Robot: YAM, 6 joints.
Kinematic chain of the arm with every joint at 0, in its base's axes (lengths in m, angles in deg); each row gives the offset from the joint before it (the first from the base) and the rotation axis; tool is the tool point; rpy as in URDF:
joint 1: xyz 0 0 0.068 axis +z
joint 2: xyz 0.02 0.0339 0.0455 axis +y
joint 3: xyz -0.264 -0.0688 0 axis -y
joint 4: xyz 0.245 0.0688 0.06 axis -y
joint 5: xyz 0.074 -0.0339 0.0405 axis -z
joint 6: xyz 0.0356 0 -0.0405 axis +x
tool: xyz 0 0 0 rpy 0 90 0
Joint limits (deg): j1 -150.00..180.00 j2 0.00..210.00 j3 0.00..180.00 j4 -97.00..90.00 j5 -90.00..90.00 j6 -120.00..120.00
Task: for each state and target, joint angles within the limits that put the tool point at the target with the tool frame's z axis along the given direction. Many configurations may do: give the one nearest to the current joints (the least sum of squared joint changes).
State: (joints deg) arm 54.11 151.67 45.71 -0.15 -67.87 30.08
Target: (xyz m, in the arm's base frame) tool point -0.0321 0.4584 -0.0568 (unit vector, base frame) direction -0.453 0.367 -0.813
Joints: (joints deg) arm 92.06 152.72 88.17 -0.22 -26.06 30.08
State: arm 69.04 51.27 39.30 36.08 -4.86 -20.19
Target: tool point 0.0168 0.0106 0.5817 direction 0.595 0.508 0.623
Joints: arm 59.66 41.02 90.41 -9.26 14.88 -20.19
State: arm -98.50 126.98 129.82 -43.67 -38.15 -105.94
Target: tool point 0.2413 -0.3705 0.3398 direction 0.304 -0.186 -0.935
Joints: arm -57.65 129.65 145.94 -87.41 -9.04 -105.94
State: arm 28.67 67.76 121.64 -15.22 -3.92 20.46
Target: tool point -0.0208 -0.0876 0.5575 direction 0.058 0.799 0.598
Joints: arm 78.85 29.05 97.69 -31.69 -5.60 20.46
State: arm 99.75 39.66 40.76 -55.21 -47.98 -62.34
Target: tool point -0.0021 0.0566 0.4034 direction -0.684 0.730 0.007
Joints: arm 54.01 25.31 55.18 -27.75 -79.12 -62.34
